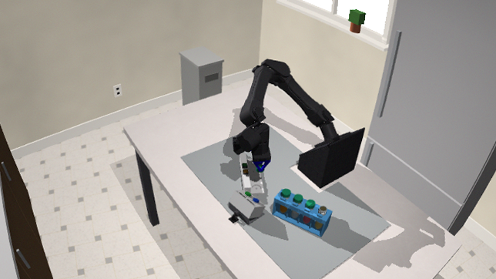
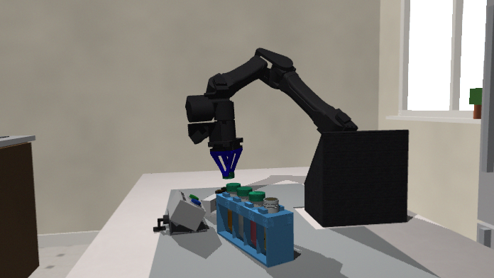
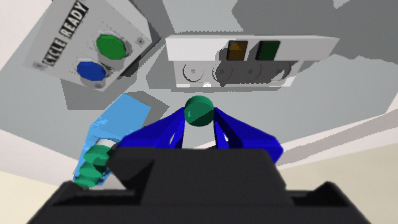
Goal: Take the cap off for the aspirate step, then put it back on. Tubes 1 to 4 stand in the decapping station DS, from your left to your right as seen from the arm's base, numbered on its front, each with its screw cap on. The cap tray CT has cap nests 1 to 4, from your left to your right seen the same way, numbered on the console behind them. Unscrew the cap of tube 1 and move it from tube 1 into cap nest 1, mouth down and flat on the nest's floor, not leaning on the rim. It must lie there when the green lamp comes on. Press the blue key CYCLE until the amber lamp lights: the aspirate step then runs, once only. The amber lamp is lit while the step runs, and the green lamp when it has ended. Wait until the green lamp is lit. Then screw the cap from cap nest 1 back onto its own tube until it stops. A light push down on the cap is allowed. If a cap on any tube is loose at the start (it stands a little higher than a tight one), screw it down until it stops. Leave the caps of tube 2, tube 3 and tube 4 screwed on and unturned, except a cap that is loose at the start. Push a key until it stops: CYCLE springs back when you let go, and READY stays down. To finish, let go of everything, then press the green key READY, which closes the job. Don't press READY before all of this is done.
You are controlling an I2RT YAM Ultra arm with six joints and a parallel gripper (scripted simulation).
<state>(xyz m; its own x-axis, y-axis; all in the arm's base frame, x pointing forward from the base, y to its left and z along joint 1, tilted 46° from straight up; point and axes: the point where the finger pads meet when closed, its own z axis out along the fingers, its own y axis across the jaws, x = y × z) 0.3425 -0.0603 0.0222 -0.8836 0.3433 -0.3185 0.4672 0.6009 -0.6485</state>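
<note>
Right now my hand is 9 cm short of the blue key, 10 cm to the right of it and 5 cm above it. Also, from my hand: green key (9 cm ahead, 6 cm to the left, 5 cm below); grey key box (11 cm ahead, 8 cm to the left, 7 cm below); green cap (1 cm below).
</note>
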